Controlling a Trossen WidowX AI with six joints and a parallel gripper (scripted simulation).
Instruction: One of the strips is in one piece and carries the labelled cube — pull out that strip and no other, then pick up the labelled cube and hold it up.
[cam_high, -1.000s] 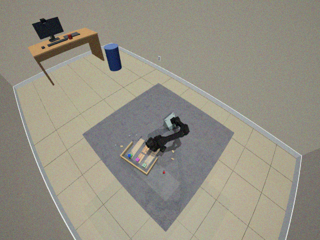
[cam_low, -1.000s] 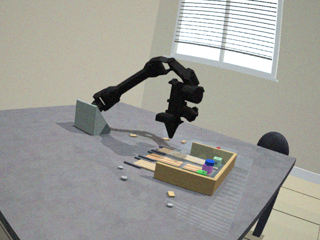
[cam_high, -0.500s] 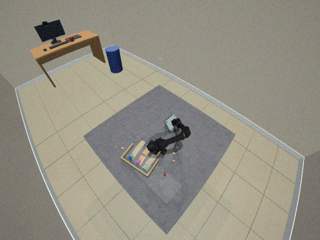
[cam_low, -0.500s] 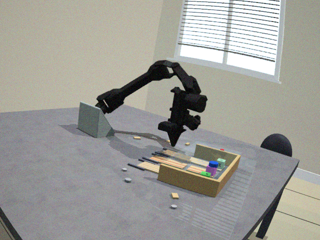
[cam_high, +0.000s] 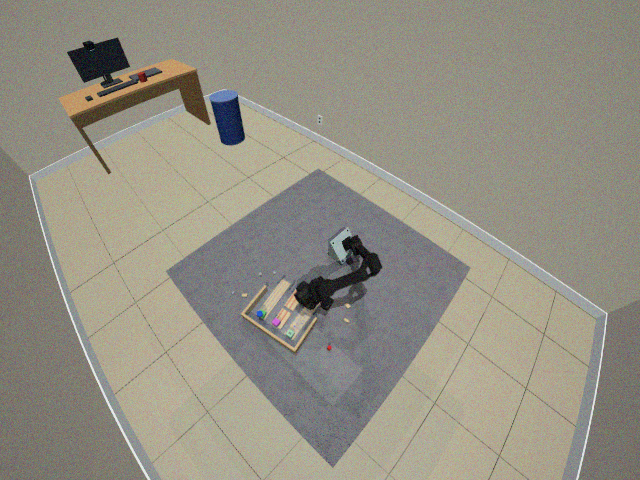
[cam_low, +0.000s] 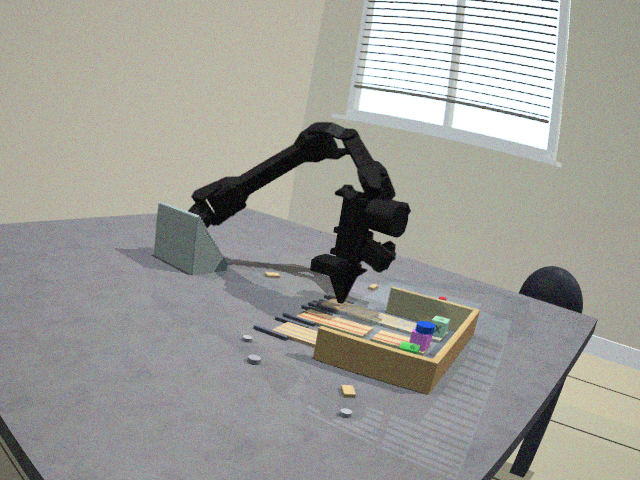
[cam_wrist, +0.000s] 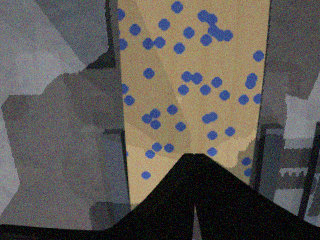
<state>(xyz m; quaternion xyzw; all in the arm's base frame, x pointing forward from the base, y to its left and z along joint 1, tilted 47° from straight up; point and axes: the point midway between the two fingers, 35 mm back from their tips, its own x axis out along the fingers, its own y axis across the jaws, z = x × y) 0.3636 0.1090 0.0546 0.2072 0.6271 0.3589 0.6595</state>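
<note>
The strip lies 9 cm ahead of my gripper tip, 2 cm to the left of it and 1 cm below it.
</note>
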